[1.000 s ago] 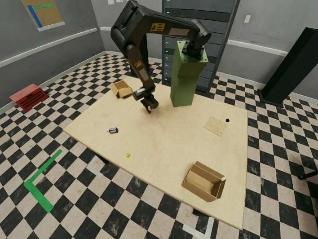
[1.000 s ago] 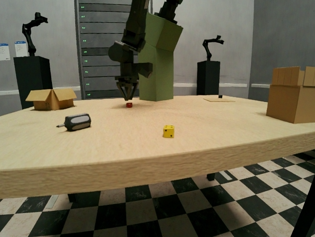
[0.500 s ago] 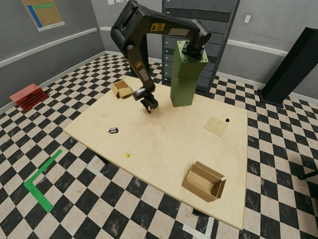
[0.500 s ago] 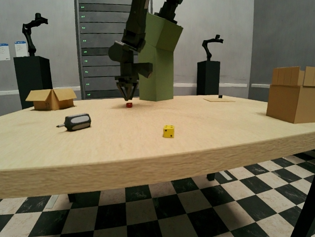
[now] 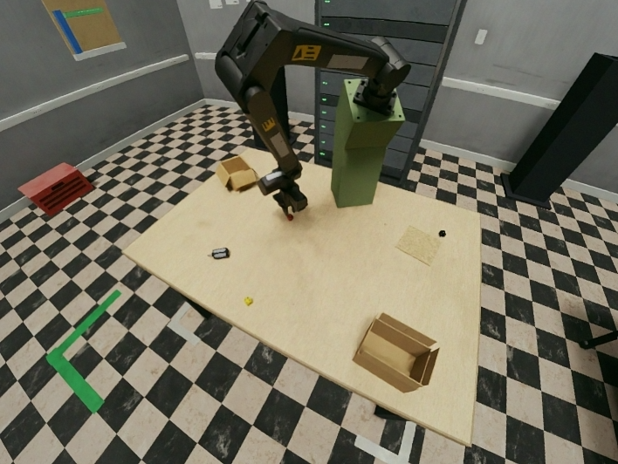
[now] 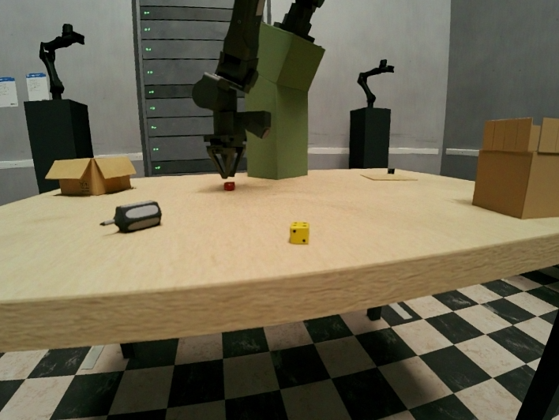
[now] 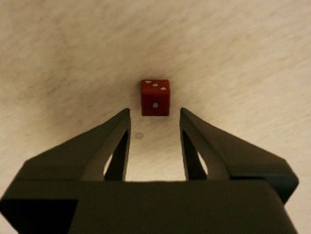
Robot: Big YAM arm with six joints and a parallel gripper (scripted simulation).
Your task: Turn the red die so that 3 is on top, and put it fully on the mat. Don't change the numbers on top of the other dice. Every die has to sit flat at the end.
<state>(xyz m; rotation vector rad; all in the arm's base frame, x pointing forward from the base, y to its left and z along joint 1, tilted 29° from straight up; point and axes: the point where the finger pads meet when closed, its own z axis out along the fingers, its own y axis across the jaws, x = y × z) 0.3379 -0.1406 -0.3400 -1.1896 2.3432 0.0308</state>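
My gripper is now 30 mm above the red die. Also, from my hand: black-handled tool 280 mm ahead, 150 mm to the right, 20 mm below; yellow die 380 mm ahead, 50 mm to the left, 30 mm below; tan mat 520 mm to the left, 80 mm behind, 40 mm below.
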